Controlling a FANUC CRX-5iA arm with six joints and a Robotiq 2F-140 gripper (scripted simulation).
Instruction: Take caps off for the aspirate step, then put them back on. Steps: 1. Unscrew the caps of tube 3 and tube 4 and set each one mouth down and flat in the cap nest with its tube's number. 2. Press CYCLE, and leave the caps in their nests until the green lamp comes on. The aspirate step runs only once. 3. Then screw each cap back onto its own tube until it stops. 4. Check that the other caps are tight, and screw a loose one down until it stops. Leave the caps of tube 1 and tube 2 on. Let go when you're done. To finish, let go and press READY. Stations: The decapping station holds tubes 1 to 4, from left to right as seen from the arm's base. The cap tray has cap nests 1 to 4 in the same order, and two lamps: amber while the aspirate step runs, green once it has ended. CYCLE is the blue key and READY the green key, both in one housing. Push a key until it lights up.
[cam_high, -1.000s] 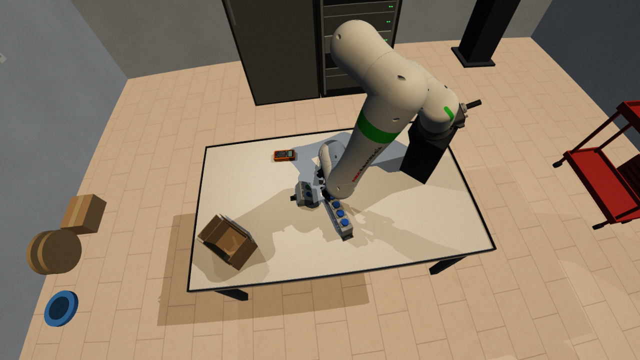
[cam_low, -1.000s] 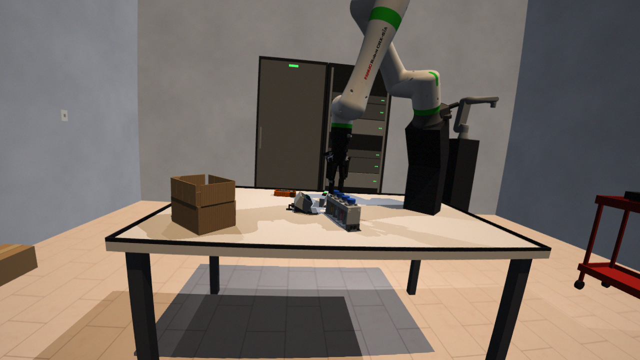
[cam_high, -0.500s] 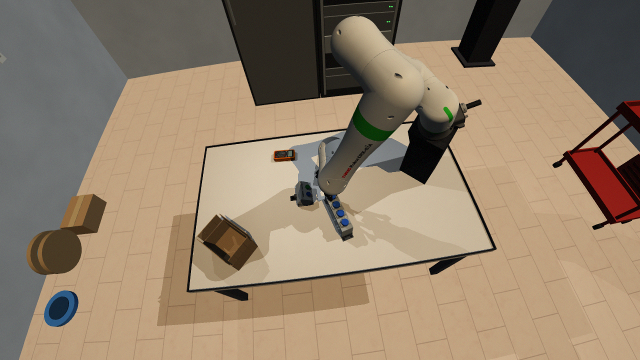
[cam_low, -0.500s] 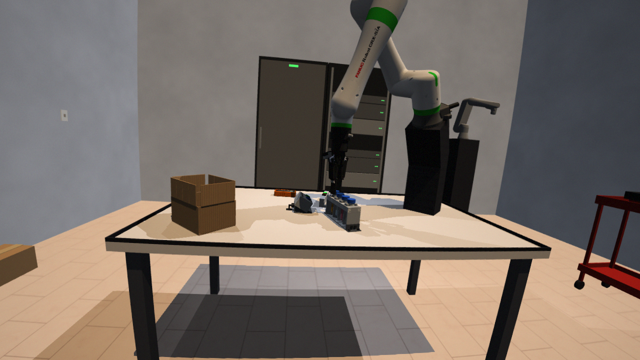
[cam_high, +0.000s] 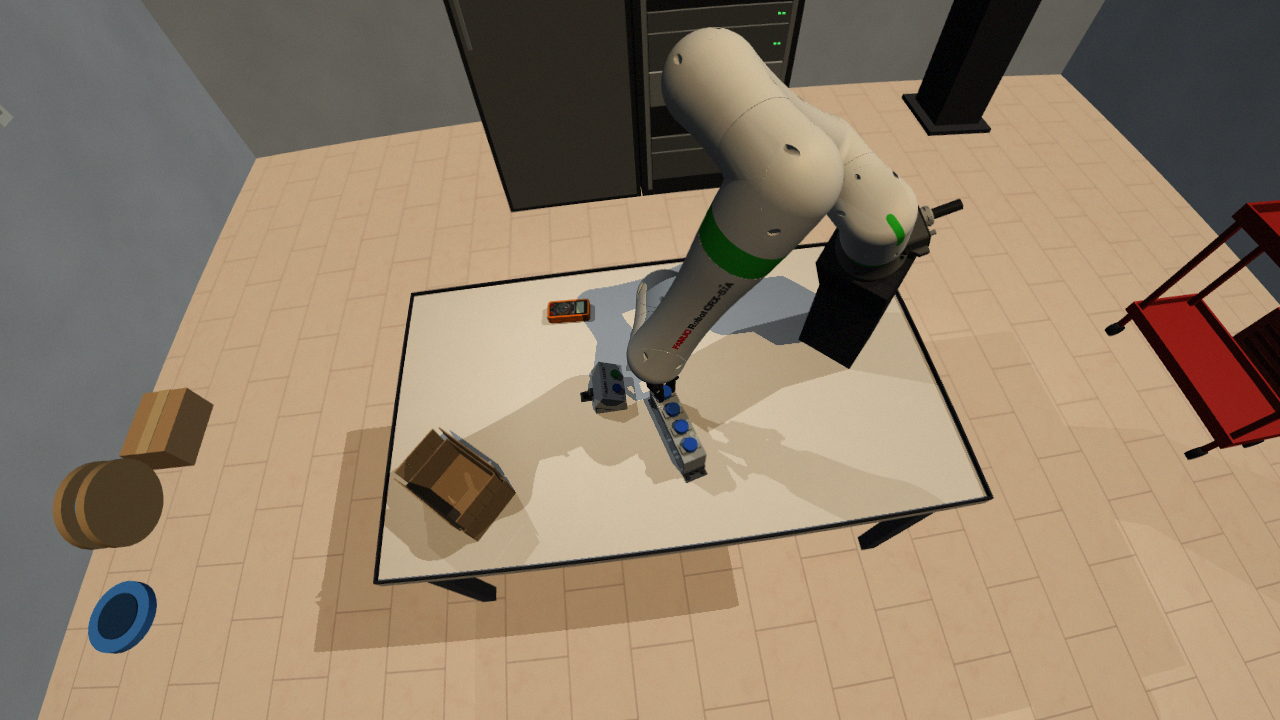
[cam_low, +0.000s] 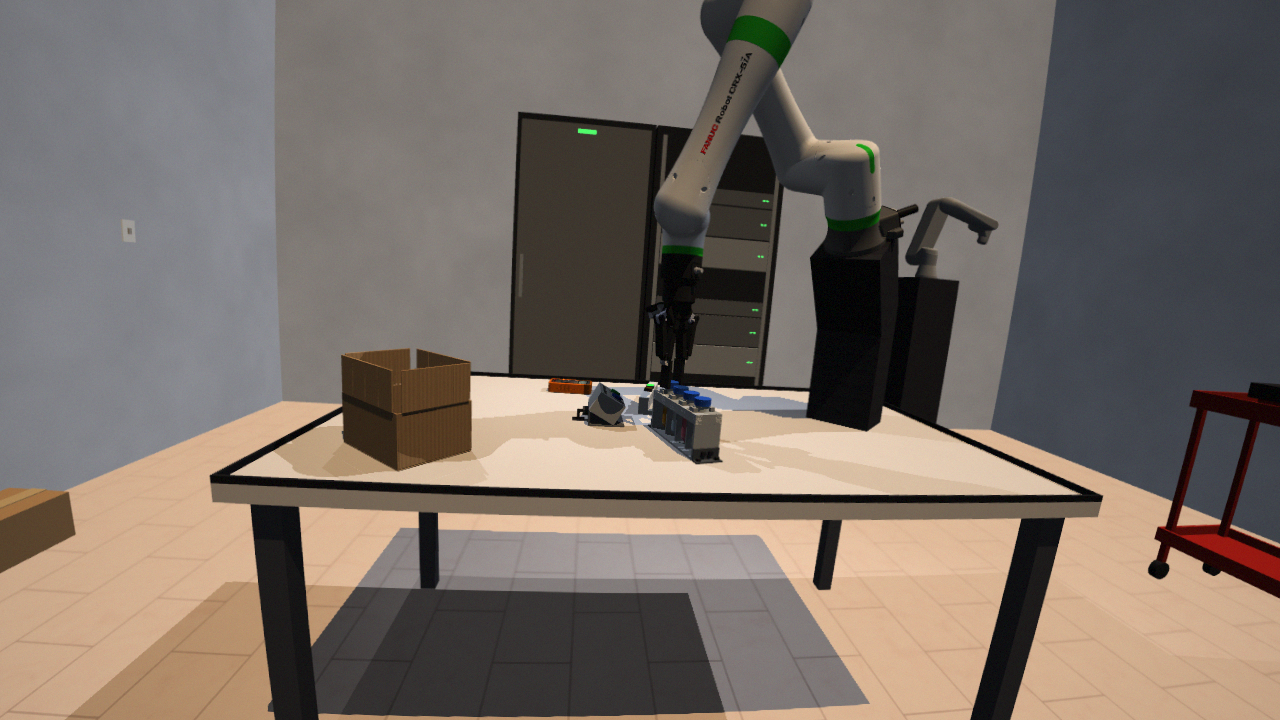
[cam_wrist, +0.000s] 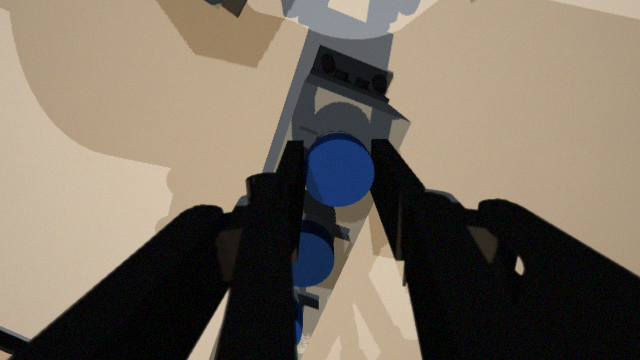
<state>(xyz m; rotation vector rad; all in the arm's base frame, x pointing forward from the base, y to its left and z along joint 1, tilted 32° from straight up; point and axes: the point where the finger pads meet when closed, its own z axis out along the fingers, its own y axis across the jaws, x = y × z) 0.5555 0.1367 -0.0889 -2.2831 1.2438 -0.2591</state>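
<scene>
Now: hand 5 cm to the right of the blue cap, 3 cm above it and 1 cm past it. Round my hand: blue cycle key 12 cm ahead, 7 cm below, 5 cm to the right; key housing 14 cm ahead, 9 cm below, 8 cm to the right; green ready key 12 cm ahead, 10 cm to the right, 7 cm below.
</scene>
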